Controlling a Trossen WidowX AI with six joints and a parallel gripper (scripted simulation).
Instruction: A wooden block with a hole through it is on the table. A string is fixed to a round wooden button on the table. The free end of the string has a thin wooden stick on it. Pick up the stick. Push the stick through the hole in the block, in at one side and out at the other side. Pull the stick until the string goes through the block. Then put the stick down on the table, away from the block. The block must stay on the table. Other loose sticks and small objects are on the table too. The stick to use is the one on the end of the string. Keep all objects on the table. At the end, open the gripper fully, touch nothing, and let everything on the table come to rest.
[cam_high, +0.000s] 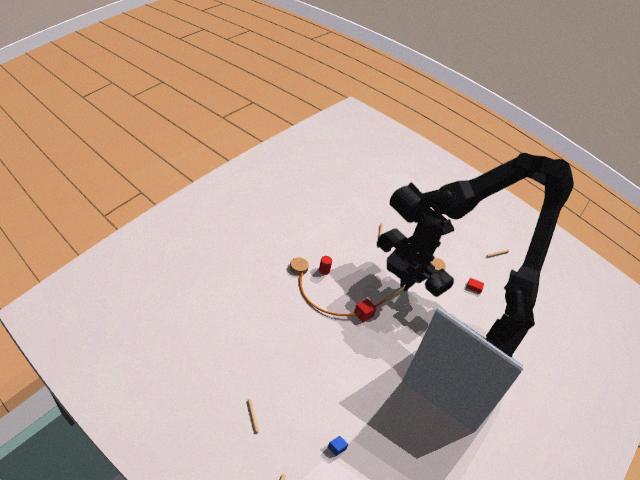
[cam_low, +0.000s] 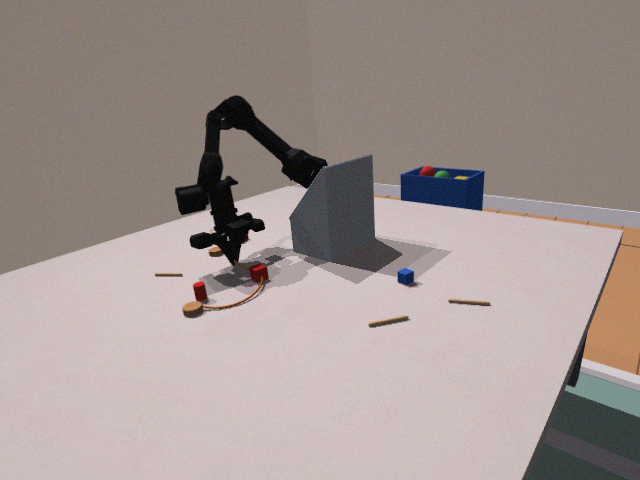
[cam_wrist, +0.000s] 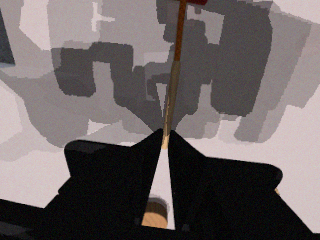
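My gripper tip is now 4 cm to the right of the thin wooden stick and 1 cm below it. From my gripper tip the other things lie so: flat red piece (12 cm behind, 13 cm to the right, 1 cm above); red cylinder (16 cm ahead, 9 cm to the left, 2 cm above); blue cube (16 cm behind, 41 cm to the left, 1 cm above).
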